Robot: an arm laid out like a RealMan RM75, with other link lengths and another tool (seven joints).
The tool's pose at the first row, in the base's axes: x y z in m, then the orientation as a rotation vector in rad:
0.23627, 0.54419, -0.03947, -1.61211, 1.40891, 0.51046
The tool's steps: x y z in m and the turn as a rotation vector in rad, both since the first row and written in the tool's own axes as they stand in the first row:
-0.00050, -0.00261, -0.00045, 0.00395, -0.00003, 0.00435
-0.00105, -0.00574, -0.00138, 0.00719, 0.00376, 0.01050
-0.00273, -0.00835, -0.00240, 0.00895, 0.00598, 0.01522
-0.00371, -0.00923, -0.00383, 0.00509, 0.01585, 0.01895
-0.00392, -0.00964, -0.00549, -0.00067, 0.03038, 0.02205
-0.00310, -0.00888, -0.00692, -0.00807, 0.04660, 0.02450
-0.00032, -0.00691, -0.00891, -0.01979, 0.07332, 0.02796
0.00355, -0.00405, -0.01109, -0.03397, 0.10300, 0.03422
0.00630, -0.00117, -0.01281, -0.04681, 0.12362, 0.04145
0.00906, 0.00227, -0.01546, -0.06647, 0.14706, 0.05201
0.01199, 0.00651, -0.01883, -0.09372, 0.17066, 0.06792
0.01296, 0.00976, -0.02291, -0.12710, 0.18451, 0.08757
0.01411, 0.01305, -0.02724, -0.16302, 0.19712, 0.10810
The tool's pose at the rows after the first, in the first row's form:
0.23846, 0.54393, -0.03792, -1.60621, 1.41286, 0.50994
0.24101, 0.54328, -0.03591, -1.60149, 1.42117, 0.50819
0.24274, 0.54321, -0.03314, -1.59811, 1.42699, 0.50791
0.24295, 0.54252, -0.03134, -1.60333, 1.43737, 0.50576
0.24287, 0.54124, -0.03019, -1.61257, 1.45059, 0.50122
0.24202, 0.53964, -0.03038, -1.62430, 1.46443, 0.49627
0.24043, 0.53657, -0.03227, -1.64355, 1.48676, 0.48726
0.23824, 0.53278, -0.03524, -1.66425, 1.51366, 0.47938
0.23585, 0.53000, -0.03756, -1.67913, 1.53481, 0.47785
0.23272, 0.52648, -0.03962, -1.69857, 1.56076, 0.48143
0.22870, 0.52232, -0.04174, -1.72064, 1.59135, 0.49409
0.22492, 0.51860, -0.04160, -1.74075, 1.61774, 0.52175
0.22108, 0.51458, -0.04149, -1.76156, 1.64379, 0.55327

